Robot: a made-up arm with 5 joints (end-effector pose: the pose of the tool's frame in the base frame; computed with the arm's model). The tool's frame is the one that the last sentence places.
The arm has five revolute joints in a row. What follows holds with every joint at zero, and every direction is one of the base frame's. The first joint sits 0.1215 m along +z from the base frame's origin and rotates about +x. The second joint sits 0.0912 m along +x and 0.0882 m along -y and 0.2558 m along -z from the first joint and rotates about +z. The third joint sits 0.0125 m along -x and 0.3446 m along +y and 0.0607 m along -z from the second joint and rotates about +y. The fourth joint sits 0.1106 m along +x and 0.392 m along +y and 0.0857 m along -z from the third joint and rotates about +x. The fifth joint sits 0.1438 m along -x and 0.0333 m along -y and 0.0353 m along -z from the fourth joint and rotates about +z. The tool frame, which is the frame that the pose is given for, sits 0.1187 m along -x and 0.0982 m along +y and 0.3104 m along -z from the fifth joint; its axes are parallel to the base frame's.
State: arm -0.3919 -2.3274 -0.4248 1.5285 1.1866
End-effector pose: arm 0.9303 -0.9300 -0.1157 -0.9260 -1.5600 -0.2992
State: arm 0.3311 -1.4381 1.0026 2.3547 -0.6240
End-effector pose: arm 1.0030 -0.0716 -0.0367 -2.0078 0.1674 1.3912
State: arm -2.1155 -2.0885 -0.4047 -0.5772 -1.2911
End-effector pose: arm 0.5546 -0.3100 0.9694 0.0415 2.1548 1.0100
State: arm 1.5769 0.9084 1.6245 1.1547 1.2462
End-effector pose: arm -0.9075 0.1332 0.3903 2.2837 0.4462 1.7878
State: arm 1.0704 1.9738 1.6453 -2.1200 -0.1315
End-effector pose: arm -0.2865 0.0519 -0.1606 -2.0716 -1.9049 1.1863
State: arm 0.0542 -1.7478 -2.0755 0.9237 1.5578
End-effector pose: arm 0.9254 -0.6449 -0.1463 -1.8620 -0.4132 0.8050
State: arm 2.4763 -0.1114 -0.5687 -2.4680 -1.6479
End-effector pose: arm 0.1189 -0.1926 0.4786 -0.4570 0.3856 -1.8735
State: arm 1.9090 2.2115 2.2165 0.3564 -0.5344
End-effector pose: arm -0.5261 0.3123 -0.6902 -0.3161 -0.0718 0.6800
